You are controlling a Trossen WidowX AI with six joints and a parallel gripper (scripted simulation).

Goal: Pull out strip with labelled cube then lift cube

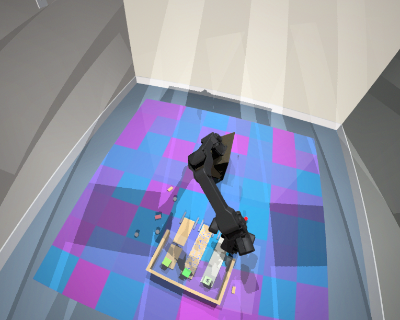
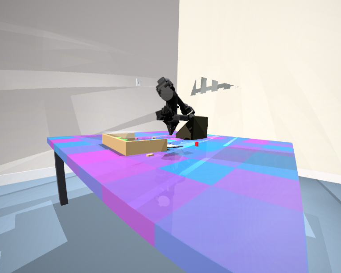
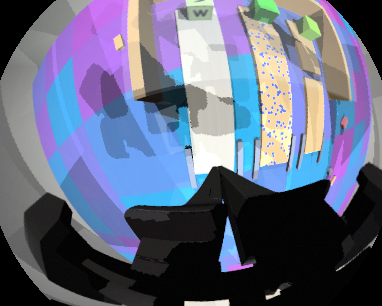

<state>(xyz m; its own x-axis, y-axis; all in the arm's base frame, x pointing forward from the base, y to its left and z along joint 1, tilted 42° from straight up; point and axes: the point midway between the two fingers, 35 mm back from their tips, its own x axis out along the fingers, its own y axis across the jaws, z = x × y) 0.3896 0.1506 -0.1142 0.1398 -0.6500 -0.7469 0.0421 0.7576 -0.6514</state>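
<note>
Right now my gripper tip is 14 cm past the red cylinder, 5 cm to the right of it and 5 cm above it. From my gripper tip the other things lie so: pink block: 34 cm to the right, 5 cm below, 3 cm ahead; labelled cube: 20 cm ahead, 4 cm below, 1 cm to the right; white strip: 9 cm ahead, 6 cm below, 1 cm to the right.
</note>
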